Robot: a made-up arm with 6 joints. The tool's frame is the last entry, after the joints. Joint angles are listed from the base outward. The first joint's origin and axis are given. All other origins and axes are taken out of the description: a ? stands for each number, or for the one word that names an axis. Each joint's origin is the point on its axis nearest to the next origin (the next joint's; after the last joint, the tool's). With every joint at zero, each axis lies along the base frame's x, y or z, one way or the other. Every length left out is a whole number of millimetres.
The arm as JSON. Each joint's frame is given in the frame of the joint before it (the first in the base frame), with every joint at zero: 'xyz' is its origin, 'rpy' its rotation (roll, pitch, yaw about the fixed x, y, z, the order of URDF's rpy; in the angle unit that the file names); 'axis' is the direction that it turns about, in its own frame. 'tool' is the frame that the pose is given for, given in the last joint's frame.
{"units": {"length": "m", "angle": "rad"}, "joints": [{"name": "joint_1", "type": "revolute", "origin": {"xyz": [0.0, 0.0, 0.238], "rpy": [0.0, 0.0, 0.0]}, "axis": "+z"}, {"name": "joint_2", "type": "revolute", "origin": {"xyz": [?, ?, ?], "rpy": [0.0, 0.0, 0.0]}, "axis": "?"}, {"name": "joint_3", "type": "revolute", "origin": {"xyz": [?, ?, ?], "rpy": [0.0, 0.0, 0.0]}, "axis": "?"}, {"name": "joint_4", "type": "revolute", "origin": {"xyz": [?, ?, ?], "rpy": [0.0, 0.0, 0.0]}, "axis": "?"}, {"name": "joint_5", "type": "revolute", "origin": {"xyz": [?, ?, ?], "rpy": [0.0, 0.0, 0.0]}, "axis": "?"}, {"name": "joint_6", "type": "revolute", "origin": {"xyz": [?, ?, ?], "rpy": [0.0, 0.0, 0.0]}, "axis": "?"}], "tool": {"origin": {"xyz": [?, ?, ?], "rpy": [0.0, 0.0, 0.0]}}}
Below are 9 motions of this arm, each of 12 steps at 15 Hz.
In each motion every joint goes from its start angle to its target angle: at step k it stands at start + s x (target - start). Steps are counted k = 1, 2, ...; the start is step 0. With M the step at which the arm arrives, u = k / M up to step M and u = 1 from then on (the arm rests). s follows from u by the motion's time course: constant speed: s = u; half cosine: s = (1 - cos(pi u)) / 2; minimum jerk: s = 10 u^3 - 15 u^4 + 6 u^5.
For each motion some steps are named. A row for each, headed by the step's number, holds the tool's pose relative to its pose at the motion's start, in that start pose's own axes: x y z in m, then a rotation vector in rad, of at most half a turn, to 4 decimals.
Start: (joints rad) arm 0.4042 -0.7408 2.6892 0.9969 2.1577 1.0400
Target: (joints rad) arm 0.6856 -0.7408 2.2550 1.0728 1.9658 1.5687
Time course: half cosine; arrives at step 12
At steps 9, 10, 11, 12:
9: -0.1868 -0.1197 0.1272 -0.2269 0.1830 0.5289
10: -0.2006 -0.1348 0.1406 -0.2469 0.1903 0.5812
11: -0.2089 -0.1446 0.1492 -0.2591 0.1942 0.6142
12: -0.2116 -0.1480 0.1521 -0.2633 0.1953 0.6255

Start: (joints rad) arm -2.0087 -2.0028 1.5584 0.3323 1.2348 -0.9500
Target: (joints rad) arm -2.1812 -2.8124 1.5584 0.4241 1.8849 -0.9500
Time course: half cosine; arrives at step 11
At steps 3, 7, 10, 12:
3: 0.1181 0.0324 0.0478 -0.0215 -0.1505 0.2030
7: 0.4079 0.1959 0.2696 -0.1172 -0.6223 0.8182
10: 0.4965 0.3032 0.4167 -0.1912 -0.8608 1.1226
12: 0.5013 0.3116 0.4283 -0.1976 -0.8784 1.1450

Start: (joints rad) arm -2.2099 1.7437 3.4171 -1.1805 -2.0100 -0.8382
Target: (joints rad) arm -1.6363 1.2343 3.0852 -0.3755 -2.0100 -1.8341
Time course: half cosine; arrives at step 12
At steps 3, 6, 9, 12:
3: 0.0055 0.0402 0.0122 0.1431 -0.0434 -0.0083
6: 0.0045 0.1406 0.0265 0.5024 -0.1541 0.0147
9: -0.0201 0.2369 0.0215 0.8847 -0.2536 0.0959
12: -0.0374 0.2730 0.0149 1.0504 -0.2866 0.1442

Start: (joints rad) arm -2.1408 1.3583 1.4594 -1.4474 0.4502 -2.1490
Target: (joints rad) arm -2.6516 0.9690 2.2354 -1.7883 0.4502 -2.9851
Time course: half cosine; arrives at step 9
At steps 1, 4, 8, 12:
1: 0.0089 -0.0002 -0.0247 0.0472 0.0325 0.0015
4: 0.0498 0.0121 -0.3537 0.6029 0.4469 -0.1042
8: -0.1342 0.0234 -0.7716 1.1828 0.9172 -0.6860
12: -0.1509 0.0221 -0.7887 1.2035 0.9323 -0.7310

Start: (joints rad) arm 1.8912 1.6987 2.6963 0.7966 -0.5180 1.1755
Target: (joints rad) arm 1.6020 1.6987 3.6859 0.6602 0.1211 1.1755
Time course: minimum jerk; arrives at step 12
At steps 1, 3, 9, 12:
1: -0.0009 -0.0017 -0.0020 0.0016 0.0012 -0.0072
3: -0.0212 -0.0332 -0.0407 0.0283 0.0240 -0.1483
9: -0.3280 -0.1895 -0.2607 -0.0063 0.1569 -1.3462
12: -0.3795 -0.1931 -0.2747 -0.0419 0.1636 -1.5061

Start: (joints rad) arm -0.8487 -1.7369 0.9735 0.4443 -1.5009 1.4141
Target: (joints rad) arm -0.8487 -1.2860 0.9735 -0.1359 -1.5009 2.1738
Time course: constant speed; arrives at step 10
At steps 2, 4, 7, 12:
2: 0.0828 -0.0093 0.0360 -0.1775 -0.1111 0.0929
4: 0.1661 -0.0093 0.0724 -0.3437 -0.2353 0.1731
7: 0.2896 0.0080 0.1270 -0.5676 -0.4443 0.2660
12: 0.4086 0.0457 0.1802 -0.7551 -0.6763 0.3216

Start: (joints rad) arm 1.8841 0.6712 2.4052 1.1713 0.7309 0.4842
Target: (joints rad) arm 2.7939 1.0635 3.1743 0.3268 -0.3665 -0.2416
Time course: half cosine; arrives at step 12
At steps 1, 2, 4, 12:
1: -0.0019 -0.0011 0.0017 0.0301 0.0278 -0.0135
2: -0.0078 -0.0041 0.0067 0.1207 0.1076 -0.0535
4: -0.0305 -0.0142 0.0272 0.4797 0.3748 -0.2050
12: -0.1182 -0.0581 0.1485 2.2499 0.9551 -0.8464

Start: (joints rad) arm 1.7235 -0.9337 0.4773 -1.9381 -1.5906 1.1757
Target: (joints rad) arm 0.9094 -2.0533 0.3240 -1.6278 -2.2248 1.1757
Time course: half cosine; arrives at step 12
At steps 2, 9, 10, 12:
2: 0.0251 0.0351 0.0255 -0.0599 0.0940 0.0243
9: 0.4493 0.4442 -0.0838 -0.4527 1.3797 0.3316
10: 0.4835 0.4784 -0.1341 -0.4621 1.5200 0.3633
12: 0.5082 0.5059 -0.1805 -0.4660 1.6387 0.3899

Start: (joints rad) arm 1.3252 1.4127 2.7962 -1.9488 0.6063 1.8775
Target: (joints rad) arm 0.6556 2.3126 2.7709 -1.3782 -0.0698 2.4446
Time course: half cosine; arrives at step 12
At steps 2, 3, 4, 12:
2: 0.0004 -0.0436 -0.0416 -0.1365 -0.0042 0.0138
3: -0.0011 -0.1004 -0.0863 -0.2977 -0.0035 0.0313
4: -0.0071 -0.1813 -0.1363 -0.5059 0.0074 0.0564
12: -0.2312 -0.8296 -0.1968 -1.8016 0.4721 0.3753

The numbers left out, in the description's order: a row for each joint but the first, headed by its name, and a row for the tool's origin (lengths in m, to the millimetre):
joint_2: xyz 0.0 0.0 0.0, axis +y
joint_3: xyz 0.0 0.0 0.418, axis -y
joint_4: xyz 0.506 0.0 0.0, axis -x
joint_5: xyz 0.0 -0.098 0.0, axis -y
joint_6: xyz 0.0 0.0 0.0, axis -x
tool: xyz 0.0 0.0 0.0

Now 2 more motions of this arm.
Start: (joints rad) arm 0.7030 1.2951 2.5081 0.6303 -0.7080 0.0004
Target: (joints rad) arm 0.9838 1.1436 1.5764 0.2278 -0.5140 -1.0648
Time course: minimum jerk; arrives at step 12
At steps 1, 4, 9, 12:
1: 0.0013 0.0017 -0.0007 0.0062 0.0019 0.0043
4: 0.0432 0.0758 -0.0298 0.2583 0.1008 0.1640
9: 0.0529 0.3449 -0.1530 1.0744 0.6972 0.4474
12: 0.0365 0.3828 -0.1731 1.1845 0.8151 0.4448

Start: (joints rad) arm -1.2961 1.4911 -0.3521 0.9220 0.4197 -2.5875
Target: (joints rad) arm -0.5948 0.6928 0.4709 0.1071 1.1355 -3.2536
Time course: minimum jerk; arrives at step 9
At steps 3, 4, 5, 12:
3: -0.0539 0.1417 -0.1053 0.0323 0.2108 0.3842
4: -0.1278 0.2305 -0.2385 0.0421 0.5263 0.6567
5: -0.2355 0.2740 -0.4091 0.0396 0.9883 0.8442
12: -0.5055 0.1871 -0.7106 0.0242 2.0712 0.7680

